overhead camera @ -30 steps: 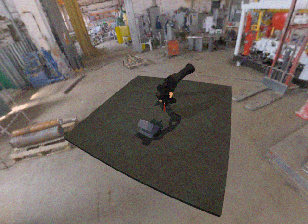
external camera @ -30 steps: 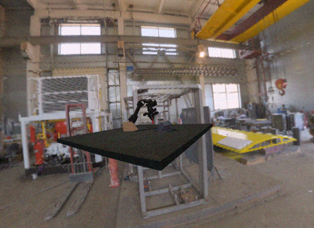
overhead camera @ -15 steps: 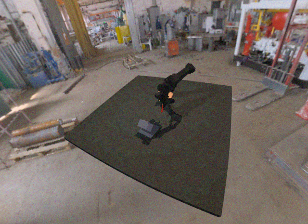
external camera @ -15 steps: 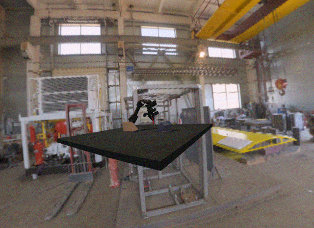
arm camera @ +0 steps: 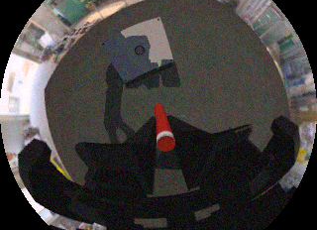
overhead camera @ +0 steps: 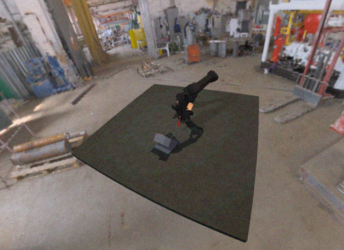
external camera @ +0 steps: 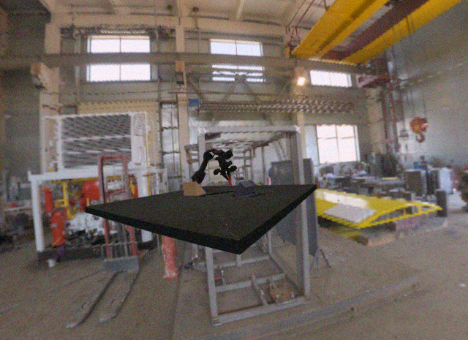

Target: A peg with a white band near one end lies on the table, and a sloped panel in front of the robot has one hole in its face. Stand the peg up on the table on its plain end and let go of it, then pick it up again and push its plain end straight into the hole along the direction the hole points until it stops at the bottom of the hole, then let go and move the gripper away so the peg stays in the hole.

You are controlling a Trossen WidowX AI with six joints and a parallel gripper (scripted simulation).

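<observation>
Now: gripper tip 16 cm short of the grey sloped panel, 7 cm above it and 5 cm to the left of it. Also, from my gripper tip: red peg 1 cm behind, 1 cm above.
</observation>
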